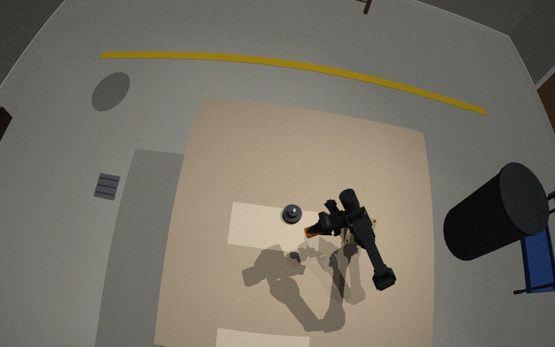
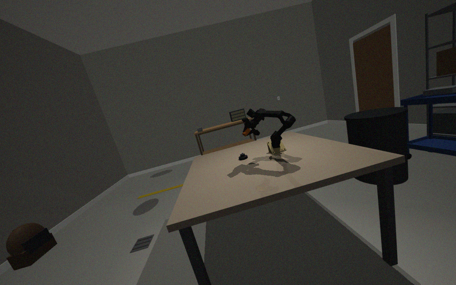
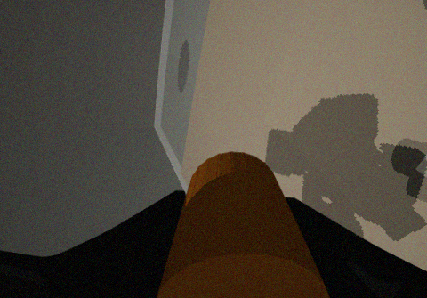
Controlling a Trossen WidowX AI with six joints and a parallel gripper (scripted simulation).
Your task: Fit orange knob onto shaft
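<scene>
Now: the orange knob 3 cm behind my gripper tip, 2 cm above it and 1 cm to the right of it. Also, from my gripper tip: round pedestal 22 cm below, 15 cm to the right, 5 cm ahead.
</scene>
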